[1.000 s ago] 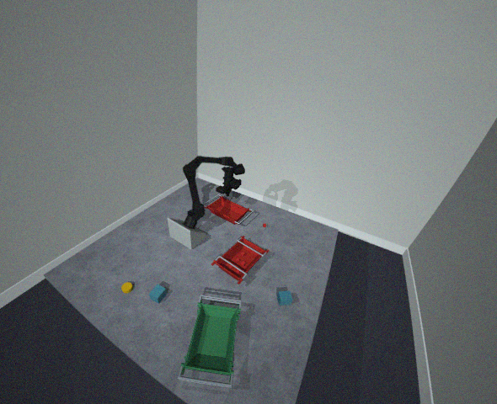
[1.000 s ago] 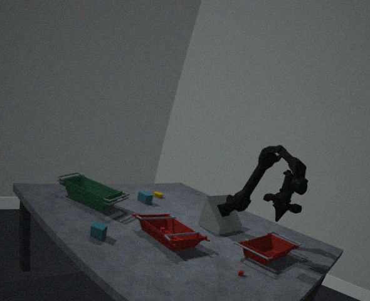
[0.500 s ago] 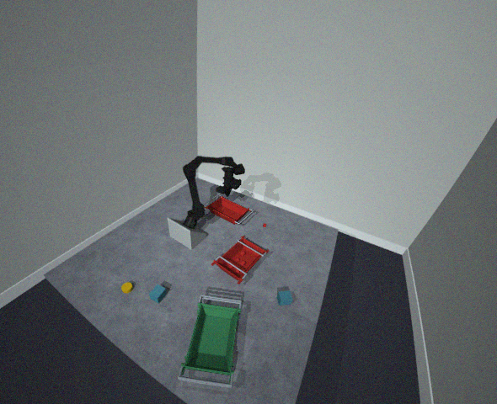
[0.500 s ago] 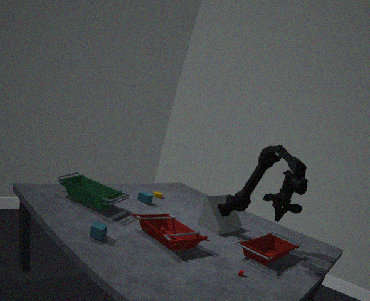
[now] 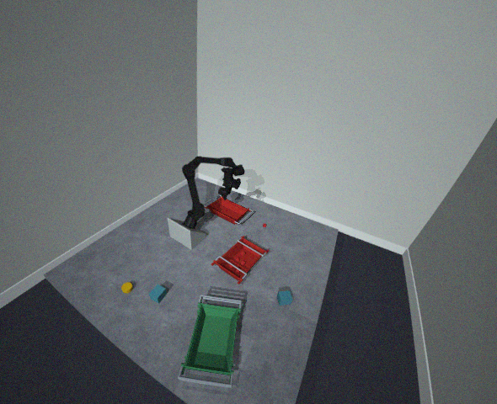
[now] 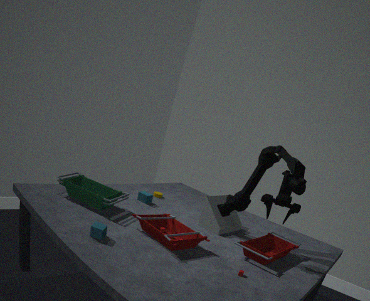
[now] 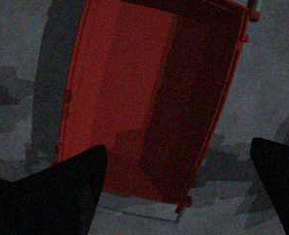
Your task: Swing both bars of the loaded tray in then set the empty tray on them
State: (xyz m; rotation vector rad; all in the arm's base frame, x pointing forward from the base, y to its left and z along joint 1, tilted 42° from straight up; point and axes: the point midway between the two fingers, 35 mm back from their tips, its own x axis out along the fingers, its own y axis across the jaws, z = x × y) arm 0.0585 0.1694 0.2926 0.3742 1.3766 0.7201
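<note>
Now: the red tray 12 cm below my gripper tip and 2 cm to the left of it. The rest, counted from my gripper tip: small red block (28 cm ahead, 16 cm below, 7 cm to the left); then yellow disc (77 cm to the right, 16 cm below, 7 cm behind).
</note>
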